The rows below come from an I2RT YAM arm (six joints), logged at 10 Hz.
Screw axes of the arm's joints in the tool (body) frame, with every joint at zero. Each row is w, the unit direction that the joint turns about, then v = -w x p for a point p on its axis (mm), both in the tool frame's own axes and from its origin. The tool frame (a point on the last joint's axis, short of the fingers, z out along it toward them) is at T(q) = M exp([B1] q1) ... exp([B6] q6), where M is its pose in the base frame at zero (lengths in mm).
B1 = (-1, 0, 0, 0, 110.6, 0)
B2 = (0, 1, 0, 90.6, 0, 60)
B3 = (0, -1, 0, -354.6, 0, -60)
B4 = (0, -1, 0, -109.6, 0, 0)
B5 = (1, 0, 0, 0, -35.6, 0)
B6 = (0, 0, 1, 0, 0, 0)
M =
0 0 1 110.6
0 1 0 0
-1 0 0 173.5
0 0 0 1
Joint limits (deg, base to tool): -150..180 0..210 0..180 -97..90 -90..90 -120..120
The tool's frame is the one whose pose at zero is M.
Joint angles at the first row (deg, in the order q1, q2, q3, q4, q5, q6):
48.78 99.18 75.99 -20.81 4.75 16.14
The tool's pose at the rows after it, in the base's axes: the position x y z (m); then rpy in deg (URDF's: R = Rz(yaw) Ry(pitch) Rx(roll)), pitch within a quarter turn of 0, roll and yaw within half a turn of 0:
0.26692 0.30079 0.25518 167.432 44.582 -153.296
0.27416 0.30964 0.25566 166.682 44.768 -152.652
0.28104 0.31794 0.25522 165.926 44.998 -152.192
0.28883 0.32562 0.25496 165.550 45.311 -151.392
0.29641 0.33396 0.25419 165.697 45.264 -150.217
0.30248 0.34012 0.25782 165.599 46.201 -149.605
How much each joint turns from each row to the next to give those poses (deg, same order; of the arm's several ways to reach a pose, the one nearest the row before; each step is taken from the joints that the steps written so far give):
-0.09 2.74 2.96 -0.35 -1.61 -0.65
-0.04 2.34 2.89 -0.16 -1.17 -0.54
-0.05 2.24 2.64 0.02 -1.04 -0.41
-0.18 2.29 2.84 -0.15 -1.01 -0.75
-0.08 2.53 3.30 -0.86 -0.79 -0.84
-0.09 1.62 2.80 -0.28 -0.41 -0.69

